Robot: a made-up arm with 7 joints. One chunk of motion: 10 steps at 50 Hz.
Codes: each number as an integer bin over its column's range. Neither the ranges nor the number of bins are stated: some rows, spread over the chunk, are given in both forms.
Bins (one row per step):
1: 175 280 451 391 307 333
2: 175 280 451 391 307 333
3: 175 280 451 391 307 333
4: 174 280 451 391 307 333
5: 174 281 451 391 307 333
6: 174 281 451 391 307 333
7: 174 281 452 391 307 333
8: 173 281 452 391 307 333
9: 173 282 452 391 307 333
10: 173 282 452 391 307 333
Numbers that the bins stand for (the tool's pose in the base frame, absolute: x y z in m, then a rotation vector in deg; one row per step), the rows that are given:
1: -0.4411 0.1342 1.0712 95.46 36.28 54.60
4: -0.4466 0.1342 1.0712 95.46 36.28 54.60
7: -0.4466 0.1397 1.0767 95.46 36.28 54.60
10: -0.4521 0.1452 1.0767 95.46 36.28 54.60
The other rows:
2: -0.4411 0.1342 1.0712 95.46 36.28 54.60
3: -0.4411 0.1342 1.0712 95.46 36.28 54.60
5: -0.4466 0.1397 1.0712 95.46 36.28 54.60
6: -0.4466 0.1397 1.0712 95.46 36.28 54.60
8: -0.4521 0.1397 1.0767 95.46 36.28 54.60
9: -0.4521 0.1452 1.0767 95.46 36.28 54.60

